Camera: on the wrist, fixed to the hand. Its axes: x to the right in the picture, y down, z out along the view.
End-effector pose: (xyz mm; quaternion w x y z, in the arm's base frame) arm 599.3 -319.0 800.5 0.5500 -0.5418 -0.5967 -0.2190
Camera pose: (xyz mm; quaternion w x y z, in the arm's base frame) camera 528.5 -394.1 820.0 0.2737 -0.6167 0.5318 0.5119
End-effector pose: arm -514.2 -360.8 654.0 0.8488 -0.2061 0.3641 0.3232
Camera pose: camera -482.7 -460.9 658.3 0.2917 -0.3362 -0.2619 -0.8563
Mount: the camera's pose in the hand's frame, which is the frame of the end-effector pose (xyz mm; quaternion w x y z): -26.6 -93.2 -40.5 0.0552 -0.0019 0.0434 0.9975
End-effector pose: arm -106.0 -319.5 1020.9 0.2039 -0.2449 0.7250 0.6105
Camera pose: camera -28.4 -369.1 970.5 0.6297 -0.6828 -0.2920 -0.2279
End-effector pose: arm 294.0 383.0 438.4 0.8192 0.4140 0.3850 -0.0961
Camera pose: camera 209.1 349.6 386.4 0.1252 0.4095 -0.3560 0.8306
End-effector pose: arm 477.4 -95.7 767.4 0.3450 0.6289 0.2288 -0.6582
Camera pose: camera 434.6 -0.2 777.0 0.6668 0.2908 -0.5985 0.3355
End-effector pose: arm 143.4 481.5 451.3 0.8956 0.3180 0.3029 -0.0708
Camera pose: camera 72.0 431.1 393.0 0.1075 0.3211 -0.2615 0.9039
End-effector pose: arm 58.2 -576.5 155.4 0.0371 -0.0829 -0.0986 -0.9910
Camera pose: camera 69.6 -492.0 94.0 0.9947 -0.0600 0.0807 -0.0215
